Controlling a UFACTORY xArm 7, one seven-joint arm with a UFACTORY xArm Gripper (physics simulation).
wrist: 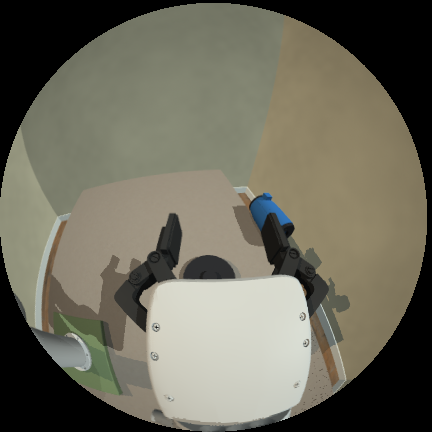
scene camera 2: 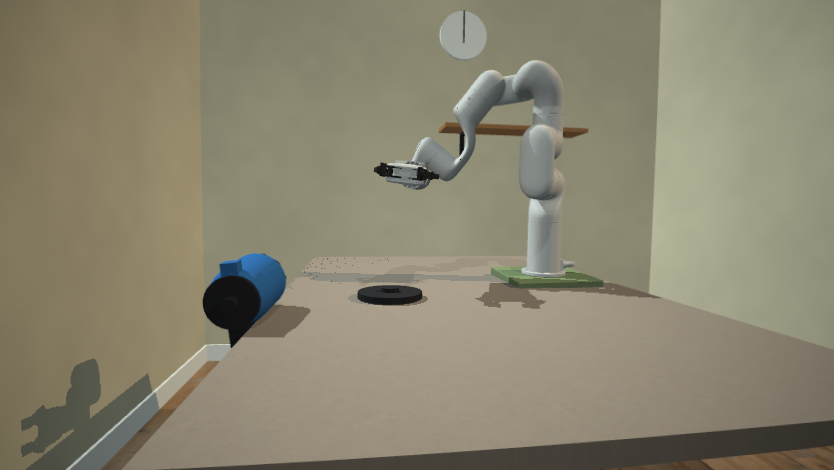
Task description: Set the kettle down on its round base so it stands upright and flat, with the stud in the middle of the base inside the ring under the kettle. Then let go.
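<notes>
The blue kettle (scene camera 2: 269, 286) (wrist: 265, 210) lies on its side at the table's left edge, partly over the edge and apart from its base. Its black lid end (scene camera 2: 221, 312) faces the scene camera, and part of the black handle (scene camera 2: 238, 333) points down past the edge. The ring under the kettle cannot be made out. The round black base (scene camera 2: 389, 297) (wrist: 194, 269) lies flat on the table, with its middle stud (scene camera 2: 389, 289) (wrist: 210, 274) uncovered. My gripper (scene camera 2: 405, 171) (wrist: 222, 222) is wide open and empty, high above the base.
The table (scene camera 2: 496, 361) (wrist: 150, 210) has its left edge beside the kettle, with a gap to the tan wall (scene camera 2: 105, 175). The arm stands on a green board (scene camera 2: 554, 281) (wrist: 107, 360) at the back right. A wooden shelf (scene camera 2: 501, 130) is on the back wall.
</notes>
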